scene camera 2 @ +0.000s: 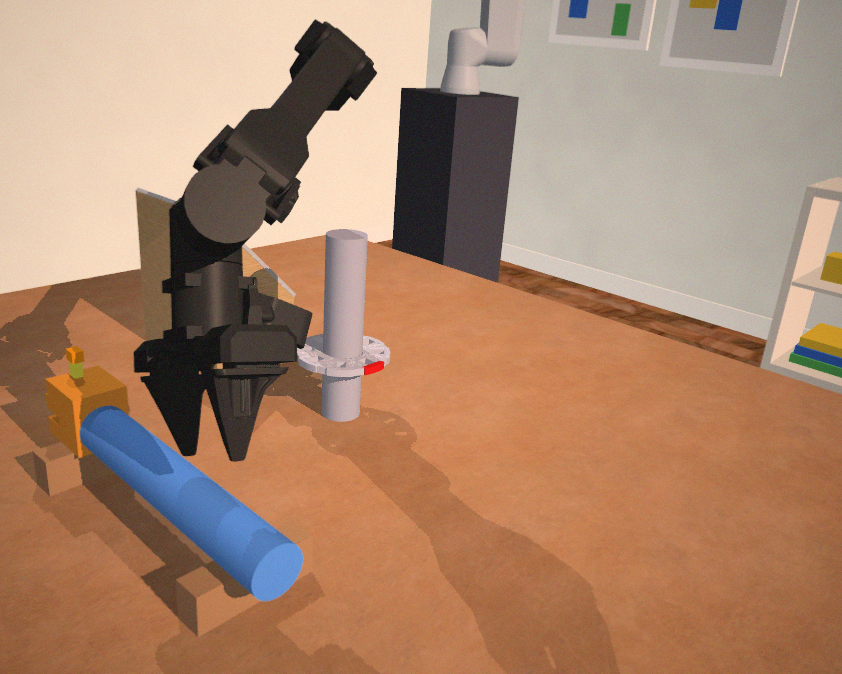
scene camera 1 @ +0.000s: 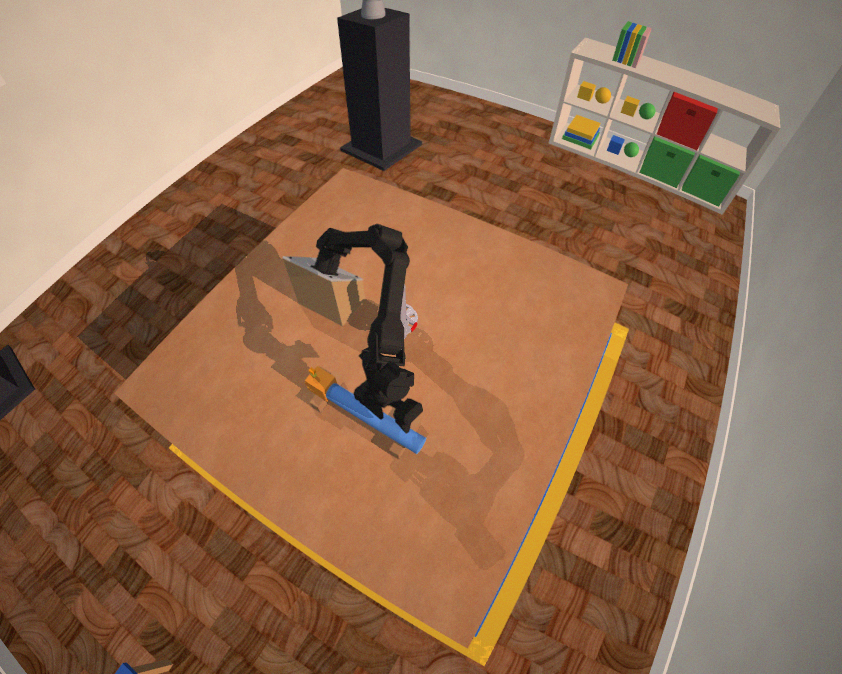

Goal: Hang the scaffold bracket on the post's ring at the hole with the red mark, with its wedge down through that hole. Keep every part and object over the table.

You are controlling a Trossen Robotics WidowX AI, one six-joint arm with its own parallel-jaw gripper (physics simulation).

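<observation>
The scaffold bracket is a blue tube (scene camera 1: 351,400) (scene camera 2: 189,498) with an orange head (scene camera 1: 320,383) (scene camera 2: 101,393) at its left end. A small orange and green wedge (scene camera 2: 75,364) stands up from the head. The bracket lies on low brown blocks (scene camera 2: 200,600). The grey post (scene camera 2: 344,295) stands upright behind it. Its pale holed ring (scene camera 1: 412,315) (scene camera 2: 313,361) goes around the post, with the red mark (scene camera 1: 414,326) (scene camera 2: 374,367) on the rim. My gripper (scene camera 1: 393,421) (scene camera 2: 213,455) is open and empty, pointing down just above the tube. The arm hides most of the post in scene camera 1.
A tan panel (scene camera 1: 319,291) (scene camera 2: 153,260) stands upright near the arm's base. Yellow strips (scene camera 1: 554,484) run along table edges in scene camera 1. A dark pedestal (scene camera 1: 374,84) (scene camera 2: 452,182) and a white shelf unit (scene camera 1: 674,77) stand beyond the table.
</observation>
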